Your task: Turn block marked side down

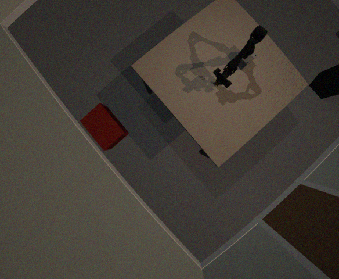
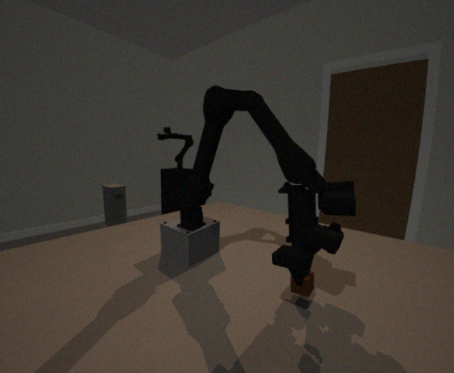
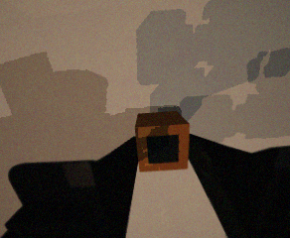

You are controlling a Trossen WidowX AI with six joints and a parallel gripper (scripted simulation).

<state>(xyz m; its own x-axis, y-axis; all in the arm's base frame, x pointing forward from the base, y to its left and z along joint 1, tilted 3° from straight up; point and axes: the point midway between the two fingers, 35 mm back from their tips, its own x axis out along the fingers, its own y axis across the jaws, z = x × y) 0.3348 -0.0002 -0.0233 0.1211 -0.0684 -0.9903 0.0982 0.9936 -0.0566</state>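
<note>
The orange block is 1 cm above my gripper tip.
</note>
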